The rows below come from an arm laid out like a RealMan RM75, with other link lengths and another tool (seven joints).
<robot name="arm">
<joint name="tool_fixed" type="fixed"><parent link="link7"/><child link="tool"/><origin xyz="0.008 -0.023 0.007" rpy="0 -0.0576 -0.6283"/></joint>
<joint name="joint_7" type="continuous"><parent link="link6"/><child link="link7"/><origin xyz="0 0 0.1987" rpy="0 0 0"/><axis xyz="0 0 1"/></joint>
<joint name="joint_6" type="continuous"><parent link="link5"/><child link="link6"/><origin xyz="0 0 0" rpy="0 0 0"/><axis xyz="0 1 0"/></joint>
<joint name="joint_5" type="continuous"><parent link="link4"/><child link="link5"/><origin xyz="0 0 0.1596" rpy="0 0 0"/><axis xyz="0 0 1"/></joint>
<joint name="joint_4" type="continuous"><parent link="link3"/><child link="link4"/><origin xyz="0 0 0" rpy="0 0 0"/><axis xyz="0 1 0"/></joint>
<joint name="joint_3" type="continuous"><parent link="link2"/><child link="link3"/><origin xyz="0 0 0.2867" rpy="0 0 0"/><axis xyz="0 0 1"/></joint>
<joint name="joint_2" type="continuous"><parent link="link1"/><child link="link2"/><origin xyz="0 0 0" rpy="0 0 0"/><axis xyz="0 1 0"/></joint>
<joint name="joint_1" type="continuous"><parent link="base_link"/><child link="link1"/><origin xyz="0 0 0.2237" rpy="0 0 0"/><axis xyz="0 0 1"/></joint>
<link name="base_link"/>
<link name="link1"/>
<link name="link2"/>
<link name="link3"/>
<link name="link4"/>
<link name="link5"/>
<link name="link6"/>
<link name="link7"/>
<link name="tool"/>
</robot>
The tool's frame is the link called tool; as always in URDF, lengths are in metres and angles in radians. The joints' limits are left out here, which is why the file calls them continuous.
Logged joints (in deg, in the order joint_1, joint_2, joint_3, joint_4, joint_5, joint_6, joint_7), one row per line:
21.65, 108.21, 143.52, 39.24, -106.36, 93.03, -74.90
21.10, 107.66, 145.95, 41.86, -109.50, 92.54, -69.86
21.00, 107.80, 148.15, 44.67, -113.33, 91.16, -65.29
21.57, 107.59, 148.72, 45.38, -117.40, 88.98, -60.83
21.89, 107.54, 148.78, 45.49, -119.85, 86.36, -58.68
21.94, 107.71, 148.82, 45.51, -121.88, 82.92, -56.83
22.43, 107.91, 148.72, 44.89, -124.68, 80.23, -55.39
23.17, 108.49, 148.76, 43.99, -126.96, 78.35, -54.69
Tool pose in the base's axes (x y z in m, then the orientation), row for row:
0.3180, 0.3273, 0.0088, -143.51, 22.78, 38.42
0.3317, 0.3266, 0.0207, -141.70, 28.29, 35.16
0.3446, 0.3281, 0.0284, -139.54, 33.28, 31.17
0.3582, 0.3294, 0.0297, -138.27, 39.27, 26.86
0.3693, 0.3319, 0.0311, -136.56, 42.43, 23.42
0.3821, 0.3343, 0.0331, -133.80, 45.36, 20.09
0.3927, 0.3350, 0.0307, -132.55, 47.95, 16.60
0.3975, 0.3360, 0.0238, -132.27, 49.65, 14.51
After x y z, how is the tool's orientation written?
As a rotation vector, in degrees.
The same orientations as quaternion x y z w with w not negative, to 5 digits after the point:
-0.92293, 0.14650, 0.24708, 0.25629
-0.91755, 0.18319, 0.22767, 0.26965
-0.91092, 0.21725, 0.20348, 0.28568
-0.90481, 0.25698, 0.17577, 0.29048
-0.89856, 0.27919, 0.15410, 0.30150
-0.88839, 0.30118, 0.13339, 0.31978
-0.88284, 0.31937, 0.11056, 0.32614
-0.88064, 0.33057, 0.09661, 0.32536

